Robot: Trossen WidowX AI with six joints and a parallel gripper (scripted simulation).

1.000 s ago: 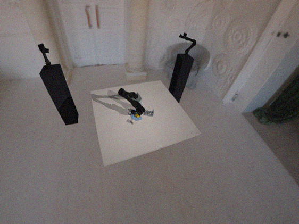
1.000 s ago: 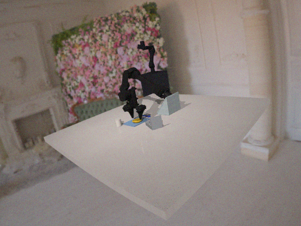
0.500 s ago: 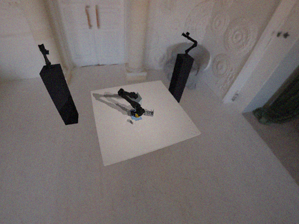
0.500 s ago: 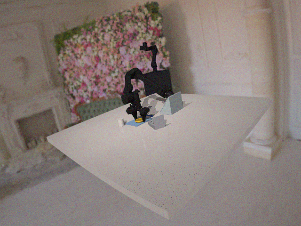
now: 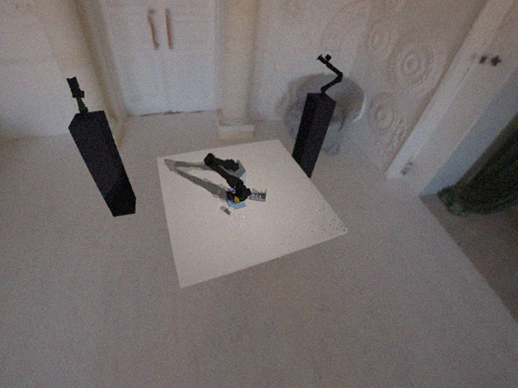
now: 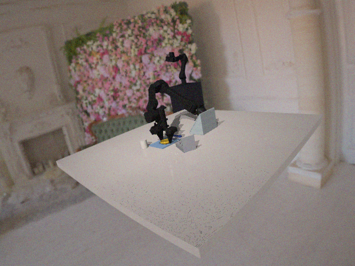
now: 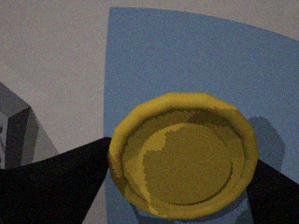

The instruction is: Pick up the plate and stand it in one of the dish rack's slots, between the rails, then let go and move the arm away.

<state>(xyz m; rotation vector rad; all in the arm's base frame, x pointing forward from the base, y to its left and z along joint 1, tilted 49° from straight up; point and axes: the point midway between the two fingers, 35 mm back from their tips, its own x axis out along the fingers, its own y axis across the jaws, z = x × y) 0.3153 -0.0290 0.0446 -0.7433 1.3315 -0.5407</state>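
The flat blue sheet lies 20 mm to the right of my gripper tip. Round my gripper tip: yellow plate (10 mm above); then blue spoon (120 mm behind, 40 mm to the right); then small white cup (100 mm ahead, 90 mm to the right, 20 mm above).
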